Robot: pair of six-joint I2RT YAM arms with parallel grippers.
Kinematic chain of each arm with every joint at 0, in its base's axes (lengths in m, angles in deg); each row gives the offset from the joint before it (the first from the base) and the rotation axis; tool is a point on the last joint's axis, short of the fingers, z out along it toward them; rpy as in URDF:
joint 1: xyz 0 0 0.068 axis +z
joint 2: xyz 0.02 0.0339 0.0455 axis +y
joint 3: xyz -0.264 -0.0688 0 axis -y
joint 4: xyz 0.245 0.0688 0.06 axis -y
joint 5: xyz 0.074 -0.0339 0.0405 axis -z
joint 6: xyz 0.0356 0 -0.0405 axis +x
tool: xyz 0 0 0 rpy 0 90 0
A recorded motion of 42 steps. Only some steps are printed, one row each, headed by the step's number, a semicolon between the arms.
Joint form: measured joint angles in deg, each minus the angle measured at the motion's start. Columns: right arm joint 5, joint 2, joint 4, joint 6, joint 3, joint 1; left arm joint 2, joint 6, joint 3, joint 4, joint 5, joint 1.
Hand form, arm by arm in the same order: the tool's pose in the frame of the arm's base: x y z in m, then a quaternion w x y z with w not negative. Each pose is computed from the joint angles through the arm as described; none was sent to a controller.
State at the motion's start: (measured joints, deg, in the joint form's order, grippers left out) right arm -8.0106 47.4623 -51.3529 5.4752 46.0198 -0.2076; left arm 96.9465 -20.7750 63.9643 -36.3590 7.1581 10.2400
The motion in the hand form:
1: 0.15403 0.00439 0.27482 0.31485 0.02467 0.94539 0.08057; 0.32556 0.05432 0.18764 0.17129 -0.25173 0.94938 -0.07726
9: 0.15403 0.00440 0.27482 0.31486 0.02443 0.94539 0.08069; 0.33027 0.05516 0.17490 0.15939 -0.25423 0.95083 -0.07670
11: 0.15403 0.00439 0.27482 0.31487 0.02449 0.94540 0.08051; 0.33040 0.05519 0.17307 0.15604 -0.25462 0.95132 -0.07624
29: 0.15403 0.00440 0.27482 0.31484 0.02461 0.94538 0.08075; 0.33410 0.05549 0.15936 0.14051 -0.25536 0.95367 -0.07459
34: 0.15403 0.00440 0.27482 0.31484 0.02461 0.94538 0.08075; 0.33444 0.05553 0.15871 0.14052 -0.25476 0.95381 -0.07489
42: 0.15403 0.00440 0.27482 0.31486 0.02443 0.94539 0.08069; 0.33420 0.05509 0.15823 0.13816 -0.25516 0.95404 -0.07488
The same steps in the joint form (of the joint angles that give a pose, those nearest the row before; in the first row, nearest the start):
1: 0.02 0.00 0.00 0.00 0.00 0.00; 0.52 0.02 0.00 0.37 -0.02 0.00
9: 0.00 0.00 0.00 -0.02 0.00 0.00; 2.97 -0.13 -0.02 1.46 0.00 0.00
11: 0.02 0.00 0.00 -0.02 0.00 0.00; 3.28 -0.13 -0.04 1.40 -0.02 0.00
29: 0.00 0.00 0.00 0.00 0.00 0.00; 5.84 -0.09 -0.04 2.14 -0.07 -0.07
34: 0.00 0.00 0.00 0.00 0.00 0.00; 5.97 -0.02 -0.04 2.27 -0.02 -0.07
42: 0.00 0.00 0.00 -0.02 0.00 0.00; 6.03 -0.11 -0.04 2.08 -0.02 -0.13

